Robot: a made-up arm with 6 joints.
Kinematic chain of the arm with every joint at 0, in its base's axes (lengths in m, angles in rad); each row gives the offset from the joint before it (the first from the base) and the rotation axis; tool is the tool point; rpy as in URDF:
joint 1: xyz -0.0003 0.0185 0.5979 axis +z
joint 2: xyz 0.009 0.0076 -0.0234 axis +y
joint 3: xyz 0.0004 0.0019 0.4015 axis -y
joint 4: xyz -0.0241 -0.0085 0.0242 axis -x
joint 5: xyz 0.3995 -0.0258 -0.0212 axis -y
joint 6: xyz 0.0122 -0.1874 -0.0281 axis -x
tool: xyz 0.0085 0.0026 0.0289 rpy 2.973 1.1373 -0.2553
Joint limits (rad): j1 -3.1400..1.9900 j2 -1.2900..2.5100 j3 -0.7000..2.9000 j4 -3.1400..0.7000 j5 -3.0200..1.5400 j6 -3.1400..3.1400
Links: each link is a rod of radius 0.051 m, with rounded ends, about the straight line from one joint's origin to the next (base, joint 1, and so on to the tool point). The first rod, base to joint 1, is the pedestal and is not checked.
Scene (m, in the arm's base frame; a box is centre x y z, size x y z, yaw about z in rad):
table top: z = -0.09
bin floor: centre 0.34 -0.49 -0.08 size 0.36 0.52 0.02 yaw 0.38
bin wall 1: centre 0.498 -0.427 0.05 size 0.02 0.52 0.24 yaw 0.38
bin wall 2: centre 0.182 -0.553 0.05 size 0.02 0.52 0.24 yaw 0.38
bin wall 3: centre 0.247 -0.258 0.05 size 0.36 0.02 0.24 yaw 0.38
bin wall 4: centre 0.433 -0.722 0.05 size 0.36 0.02 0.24 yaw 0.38
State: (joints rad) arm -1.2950 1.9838 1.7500 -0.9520 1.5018 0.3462
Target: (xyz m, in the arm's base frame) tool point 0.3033 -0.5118 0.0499
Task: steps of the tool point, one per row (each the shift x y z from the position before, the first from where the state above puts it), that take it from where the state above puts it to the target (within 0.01 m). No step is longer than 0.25 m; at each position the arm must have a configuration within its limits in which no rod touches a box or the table.
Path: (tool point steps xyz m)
1: 0.1449 -0.0333 0.1470
2: 0.1395 0.0206 0.1632
3: 0.1155 0.0732 0.1721
4: -0.0229 -0.0050 -0.2288
5: -0.0618 0.0445 -0.2126
6: -0.0950 0.0866 -0.1802

